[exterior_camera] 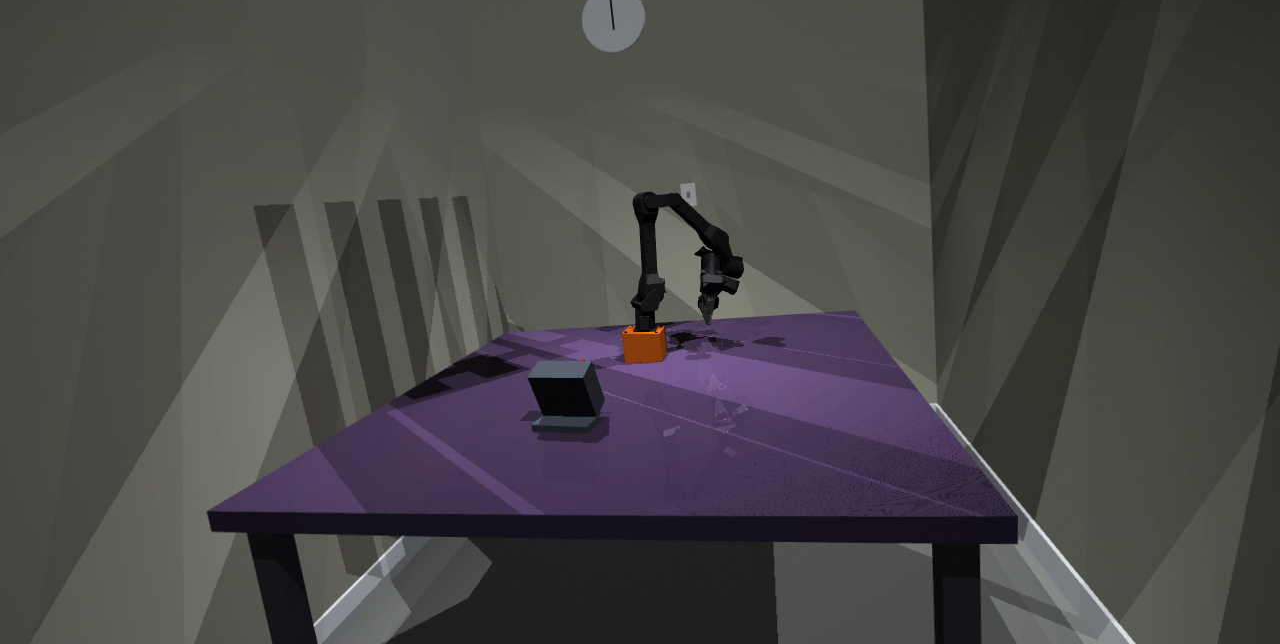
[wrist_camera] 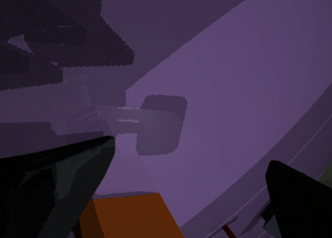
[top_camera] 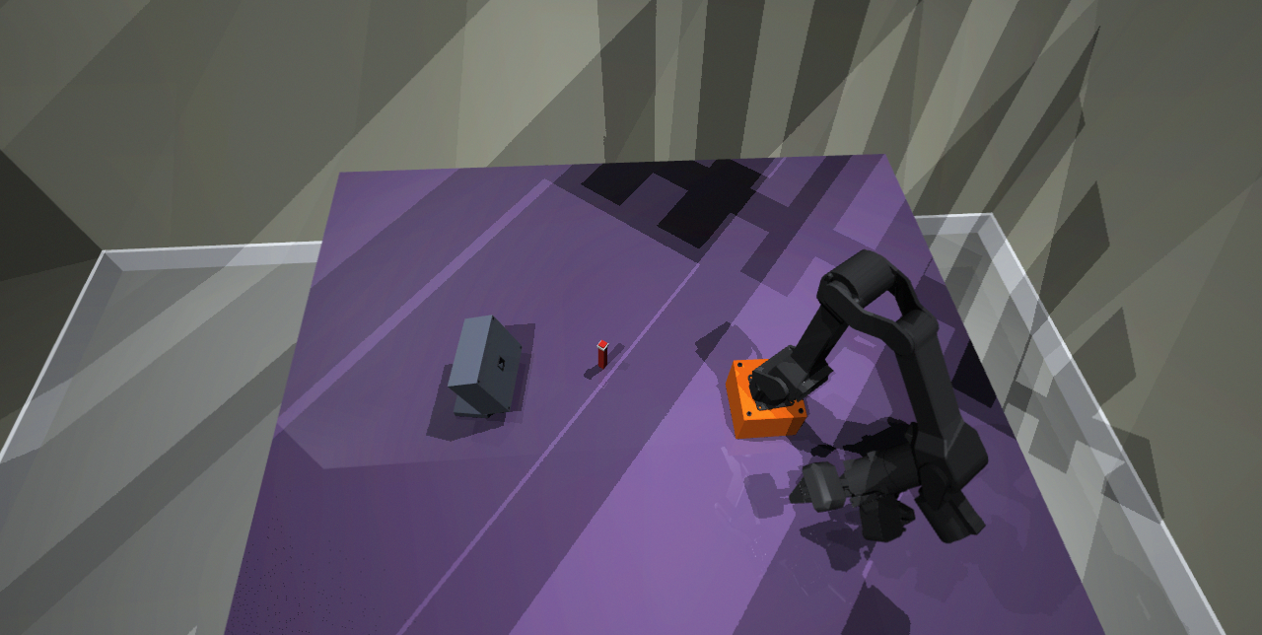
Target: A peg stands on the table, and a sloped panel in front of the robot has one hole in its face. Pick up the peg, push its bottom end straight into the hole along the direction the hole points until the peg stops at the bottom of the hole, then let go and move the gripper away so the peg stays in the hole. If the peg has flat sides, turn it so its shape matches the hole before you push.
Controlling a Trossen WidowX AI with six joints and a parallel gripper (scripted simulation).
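My gripper tip is now 330 mm to the left of the red square peg, 260 mm short of it and 40 mm above it. Round my gripper tip: foot: 490 mm ahead, 330 mm to the right, 90 mm below; then grey sloped panel: 460 mm ahead, 320 mm to the right, 20 mm below.
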